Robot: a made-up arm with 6 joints.
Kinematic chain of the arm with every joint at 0, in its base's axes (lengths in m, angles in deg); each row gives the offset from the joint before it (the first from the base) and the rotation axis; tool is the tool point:
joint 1: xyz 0 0 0.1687 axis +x
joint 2: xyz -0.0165 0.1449 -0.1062 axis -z
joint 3: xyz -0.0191 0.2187 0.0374 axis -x
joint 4: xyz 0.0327 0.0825 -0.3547 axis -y
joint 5: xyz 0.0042 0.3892 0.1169 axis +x
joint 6: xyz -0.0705 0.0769 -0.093 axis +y
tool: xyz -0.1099 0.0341 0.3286
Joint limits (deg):
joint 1: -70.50..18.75
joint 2: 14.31..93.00
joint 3: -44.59..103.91
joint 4: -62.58..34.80
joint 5: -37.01..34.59
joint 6: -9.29..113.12
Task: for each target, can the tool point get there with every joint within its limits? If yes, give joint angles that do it. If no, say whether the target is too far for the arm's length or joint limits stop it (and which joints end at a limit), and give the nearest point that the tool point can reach.
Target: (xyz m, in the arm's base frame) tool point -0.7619 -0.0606 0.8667
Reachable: no: joint limits stop it (at a limit: joint 1, joint 3, joint 4, joint 5, joint 6) | nearest point -0.3615 -0.4484 0.2604 | short by 0.824 m
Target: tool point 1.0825 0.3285 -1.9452
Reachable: no: too far | nearest point 0.5107 0.1694 -0.9214 | short by 1.183 m
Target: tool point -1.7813 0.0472 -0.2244
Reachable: no: too far | nearest point -0.5323 0.0539 -0.2804 | short by 1.250 m
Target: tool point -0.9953 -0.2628 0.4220
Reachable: no: joint limits stop it (at a limit: joint 1, joint 3, joint 4, joint 5, joint 6) | nearest point -0.4796 -0.3957 0.1115 | short by 0.616 m
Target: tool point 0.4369 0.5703 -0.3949
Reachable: yes | joints 11.56 24.24 39.02 -0.15 -18.39 99.80
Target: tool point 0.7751 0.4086 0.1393
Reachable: yes | joints -13.46 70.66 -12.71 -12.08 -10.96 17.91
